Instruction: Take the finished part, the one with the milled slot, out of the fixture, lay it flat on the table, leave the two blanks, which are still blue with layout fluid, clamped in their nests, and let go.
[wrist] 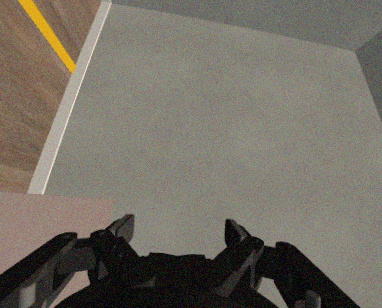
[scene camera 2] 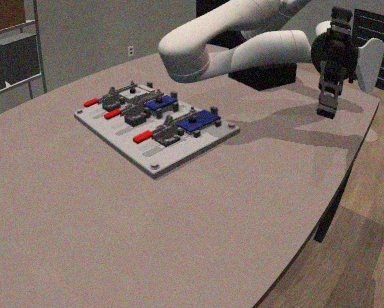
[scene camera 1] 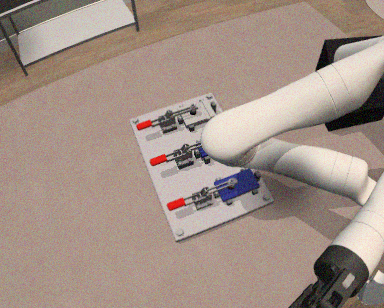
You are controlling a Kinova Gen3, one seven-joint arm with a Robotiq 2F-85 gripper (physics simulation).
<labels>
same spot on fixture plate: (scene camera 2: 119, 135) = (scene camera 1: 163, 177)
</labels>
